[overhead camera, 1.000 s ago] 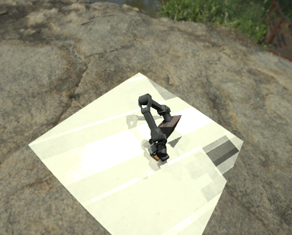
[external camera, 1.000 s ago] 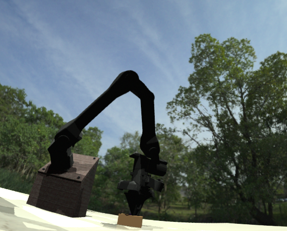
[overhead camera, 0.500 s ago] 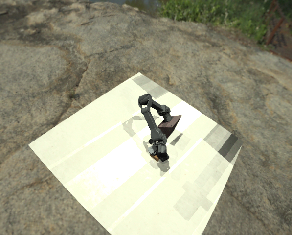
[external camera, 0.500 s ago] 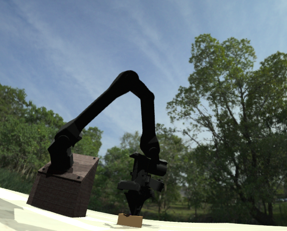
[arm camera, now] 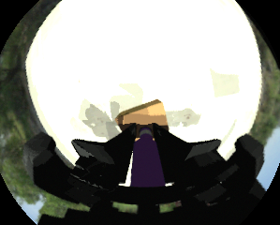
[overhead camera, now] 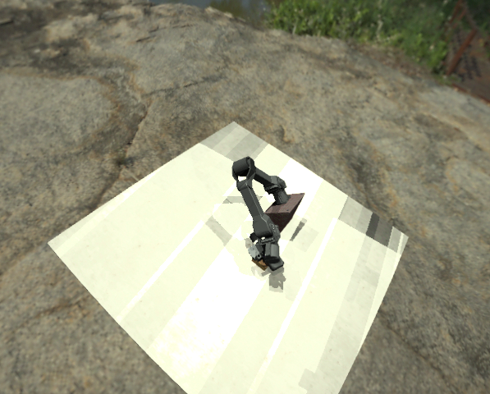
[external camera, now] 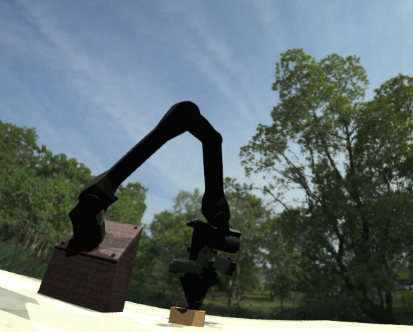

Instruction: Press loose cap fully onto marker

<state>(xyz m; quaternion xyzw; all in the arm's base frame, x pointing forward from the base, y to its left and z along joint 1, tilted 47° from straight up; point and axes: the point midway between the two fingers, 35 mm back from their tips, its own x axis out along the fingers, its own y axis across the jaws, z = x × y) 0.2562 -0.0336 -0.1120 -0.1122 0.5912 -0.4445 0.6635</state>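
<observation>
The purple cap lies 1 cm behind my gripper tip, 1 cm to the left of it and 5 cm above it. Also, from my gripper tip: tan holder block: 1 cm behind, 2 cm below.
</observation>
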